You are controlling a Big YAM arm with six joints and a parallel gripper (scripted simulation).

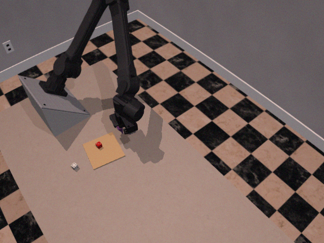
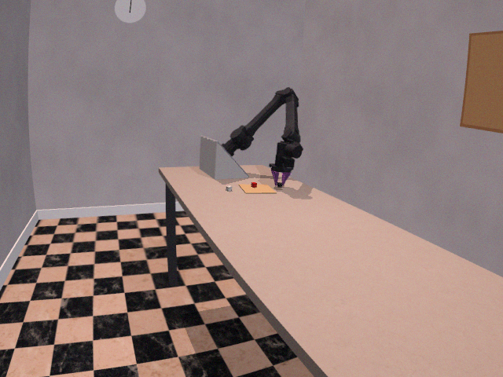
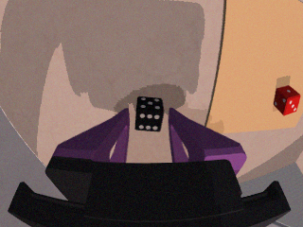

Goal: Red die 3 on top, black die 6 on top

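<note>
The black die is right at my hand. From my hand the other things lie so: orange mat 13 cm to the right, 2 cm ahead, 1 cm below; then white die 27 cm to the right, 2 cm ahead; then red die 13 cm to the right.
</note>
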